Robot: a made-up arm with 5 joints. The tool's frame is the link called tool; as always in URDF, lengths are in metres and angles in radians.
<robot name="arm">
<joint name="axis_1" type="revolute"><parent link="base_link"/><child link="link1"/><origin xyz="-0.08 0.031 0.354" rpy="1.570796 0 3.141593"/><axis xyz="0 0 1"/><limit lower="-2.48" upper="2.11"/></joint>
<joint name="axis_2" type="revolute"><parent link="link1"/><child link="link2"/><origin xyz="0.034 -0.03 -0.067" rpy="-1.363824 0.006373 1.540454"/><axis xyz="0 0 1"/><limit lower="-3.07" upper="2.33"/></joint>
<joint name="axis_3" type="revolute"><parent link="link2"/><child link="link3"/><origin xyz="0.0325 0.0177 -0.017" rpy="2.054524 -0.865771 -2.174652"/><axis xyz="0 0 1"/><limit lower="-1.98" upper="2.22"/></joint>
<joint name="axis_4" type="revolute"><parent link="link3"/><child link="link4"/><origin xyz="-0.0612 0.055 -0.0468" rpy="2.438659 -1.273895 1.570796"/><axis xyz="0 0 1"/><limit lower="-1.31" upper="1.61"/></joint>
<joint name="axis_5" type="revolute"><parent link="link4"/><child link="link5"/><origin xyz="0.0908 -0.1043 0.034" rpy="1.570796 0 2.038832"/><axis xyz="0 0 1"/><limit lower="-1.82" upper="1.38"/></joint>
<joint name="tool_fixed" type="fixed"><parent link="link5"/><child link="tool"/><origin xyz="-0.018 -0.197 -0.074" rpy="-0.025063 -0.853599 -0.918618"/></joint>
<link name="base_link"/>
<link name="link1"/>
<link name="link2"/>
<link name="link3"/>
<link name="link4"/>
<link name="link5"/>
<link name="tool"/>
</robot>
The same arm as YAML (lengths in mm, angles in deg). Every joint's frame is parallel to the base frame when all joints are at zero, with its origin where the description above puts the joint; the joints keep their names.
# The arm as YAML. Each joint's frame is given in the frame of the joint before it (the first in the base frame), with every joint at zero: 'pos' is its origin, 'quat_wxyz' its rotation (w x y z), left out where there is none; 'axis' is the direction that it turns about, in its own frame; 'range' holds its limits. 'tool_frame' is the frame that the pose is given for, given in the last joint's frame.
length_unit: mm
angle_unit: deg
joints:
  - joint: axis_1
    pos: [-80.0, 31.0, 354.0]
    axis: [0.0, 1.0, 0.0]
    range: [-142.09, 120.89]
  - joint: axis_2
    pos: [-34.0, -67.0, -30.0]
    axis: [0.978167, 0.205493, 0.030999]
    range: [-175.9, 133.5]
  - joint: axis_3
    pos: [-14.0, -21.0, 32.0]
    axis: [-0.223207, -0.262609, -0.938731]
    range: [-113.45, 127.2]
  - joint: axis_4
    pos: [11.0, -67.0, 66.0]
    axis: [1.0, 0.0, 0.0]
    range: [-75.06, 92.25]
  - joint: axis_5
    pos: [34.0, -134.0, -34.0]
    axis: [0.0, 0.0, -1.0]
    range: [-104.28, 79.07]
tool_frame:
  pos: [-197.0, -18.0, 74.0]
  quat_wxyz: [0.395768, 0.286667, 0.863919, -0.121791]

